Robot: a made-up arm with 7 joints.
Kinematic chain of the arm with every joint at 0, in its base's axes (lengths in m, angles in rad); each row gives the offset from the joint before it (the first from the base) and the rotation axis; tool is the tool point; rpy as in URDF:
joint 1: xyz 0 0 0.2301 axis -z
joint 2: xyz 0 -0.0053 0.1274 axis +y
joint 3: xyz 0 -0.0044 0.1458 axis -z
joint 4: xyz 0 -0.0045 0.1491 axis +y
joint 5: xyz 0 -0.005 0.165 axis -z
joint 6: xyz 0 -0.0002 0.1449 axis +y
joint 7: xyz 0 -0.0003 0.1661 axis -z
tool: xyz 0 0 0 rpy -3.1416 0 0
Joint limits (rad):
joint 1: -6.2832..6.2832
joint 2: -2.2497..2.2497
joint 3: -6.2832..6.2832
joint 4: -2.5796..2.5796
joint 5: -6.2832..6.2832
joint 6: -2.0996..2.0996
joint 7: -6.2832..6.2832
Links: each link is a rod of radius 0.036 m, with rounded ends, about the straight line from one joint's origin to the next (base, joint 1, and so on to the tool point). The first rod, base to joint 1, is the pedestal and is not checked.
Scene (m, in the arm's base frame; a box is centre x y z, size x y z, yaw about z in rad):
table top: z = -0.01
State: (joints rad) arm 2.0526 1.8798 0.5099 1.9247 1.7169 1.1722 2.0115
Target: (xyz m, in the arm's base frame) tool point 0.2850 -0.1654 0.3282
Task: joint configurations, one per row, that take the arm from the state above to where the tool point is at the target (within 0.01 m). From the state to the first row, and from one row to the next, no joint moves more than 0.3 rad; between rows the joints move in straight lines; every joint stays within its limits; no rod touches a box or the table.
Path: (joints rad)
1: 2.1621 2.0031 0.2469 2.1004 1.5903 1.0573 1.9661
2: 2.2717 2.1264 -0.0161 2.2761 1.4636 0.9424 1.9206
3: 2.3812 2.2497 -0.2792 2.4517 1.3370 0.8275 1.8752
4: 2.3673 2.2497 -0.5733 2.4292 1.4324 0.6539 1.9093
5: 2.3533 2.2497 -0.8674 2.4066 1.5278 0.4804 1.9433
6: 2.3393 2.2497 -1.1615 2.3840 1.6232 0.3068 1.9774
7: 2.3253 2.2497 -1.4556 2.3614 1.7186 0.1333 2.0115

